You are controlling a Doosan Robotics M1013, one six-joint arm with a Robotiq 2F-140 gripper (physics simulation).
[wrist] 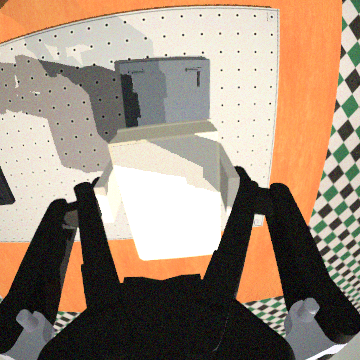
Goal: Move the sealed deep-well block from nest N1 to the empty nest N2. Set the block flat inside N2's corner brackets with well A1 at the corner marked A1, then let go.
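Frame: origin at the arm's base, x ahead, y up, z right, level; metres.
Seen in the pictures: gripper, fingertip midpoint: [168,160].
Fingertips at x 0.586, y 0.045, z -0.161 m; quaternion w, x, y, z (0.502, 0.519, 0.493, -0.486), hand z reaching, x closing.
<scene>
Pixels of each thing's top centre, then the offset from my fingertips to it. "*": a spot on its surface instead. Level surfaces: height alone.
- sealed deep-well block, top centre: [172,208] dz +0.001, dx +0.027, dy +0.042 m
- blue-grey nest plate, top centre: [167,119] dz +0.000, dx -0.017, dy -0.108 m
- white perforated board, surface height: dy -0.123 m
- dark object, surface spot: [6,190] * dz +0.313, dx +0.060, dy -0.113 m
- Orange table surface, surface height: dy -0.136 m
My gripper [168,160] is shut on the sealed deep-well block [170,210], with one light pad against each side. The block is pale cream, its top face brightly lit, and looks roughly level. A blue-grey nest plate [185,102], which looks like N2, lies beyond the block in the wrist view, with thin dark marks near its two far corners. The block hides the near part of this plate, and the height between them is hard to judge. The A1 marks on block and nest cannot be read.
The nest plate lies on a white perforated board [242,100] with dark holes. A dark object [6,190] shows partly at the left edge. Orange table surface [302,100] surrounds the board, with a green, black and white checkered floor [350,105] at the right. Shadows fall across the board's left side.
</scene>
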